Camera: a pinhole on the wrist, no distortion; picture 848 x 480 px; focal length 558.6 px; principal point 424.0 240.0 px. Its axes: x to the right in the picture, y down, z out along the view. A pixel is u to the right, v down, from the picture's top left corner.
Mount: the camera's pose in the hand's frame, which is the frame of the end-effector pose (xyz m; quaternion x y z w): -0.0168 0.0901 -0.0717 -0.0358 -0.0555 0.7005 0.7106
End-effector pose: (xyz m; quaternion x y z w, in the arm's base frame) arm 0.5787 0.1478 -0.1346 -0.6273 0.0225 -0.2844 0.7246
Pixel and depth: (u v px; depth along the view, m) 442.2 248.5 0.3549
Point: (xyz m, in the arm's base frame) 0.6663 0.4331 -0.1823
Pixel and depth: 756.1 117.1 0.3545
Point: 0.8198 0.4201 -0.3336
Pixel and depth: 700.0 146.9 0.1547
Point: 0.6662 0.2387 -0.2687
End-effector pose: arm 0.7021 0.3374 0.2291 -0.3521 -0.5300 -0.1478 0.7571
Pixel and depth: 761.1 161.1 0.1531
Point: 0.7431 0.5204 0.1657
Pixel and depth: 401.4 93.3 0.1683
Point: 0.6805 0.4629 0.2236
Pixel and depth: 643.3 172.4 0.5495
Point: 0.5270 0.8764 0.1954
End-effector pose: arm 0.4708 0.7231 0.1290 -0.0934 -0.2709 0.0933 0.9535
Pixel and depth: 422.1 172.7 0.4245
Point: 0.2537 0.8375 0.3983
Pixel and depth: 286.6 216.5 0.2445
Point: 0.3444 0.7584 0.2466
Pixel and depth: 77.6 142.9 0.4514
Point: 0.2943 0.5751 0.4908
